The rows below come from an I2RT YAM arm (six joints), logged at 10 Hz.
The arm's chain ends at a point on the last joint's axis. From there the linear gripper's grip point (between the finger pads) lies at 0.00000 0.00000 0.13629 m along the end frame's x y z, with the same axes.
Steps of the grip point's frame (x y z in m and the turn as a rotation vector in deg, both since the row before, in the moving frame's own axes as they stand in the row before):
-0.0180 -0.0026 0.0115 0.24 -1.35 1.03
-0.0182 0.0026 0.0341 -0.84 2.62 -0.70
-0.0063 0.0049 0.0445 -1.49 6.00 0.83
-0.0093 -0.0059 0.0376 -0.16 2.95 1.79
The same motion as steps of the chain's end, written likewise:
-0.0148 -0.0020 0.0115 0.24 -1.35 1.03
-0.0244 0.0006 0.0343 -0.84 2.62 -0.70
-0.0205 0.0013 0.0453 -1.49 6.00 0.83
-0.0163 -0.0064 0.0378 -0.16 2.95 1.79

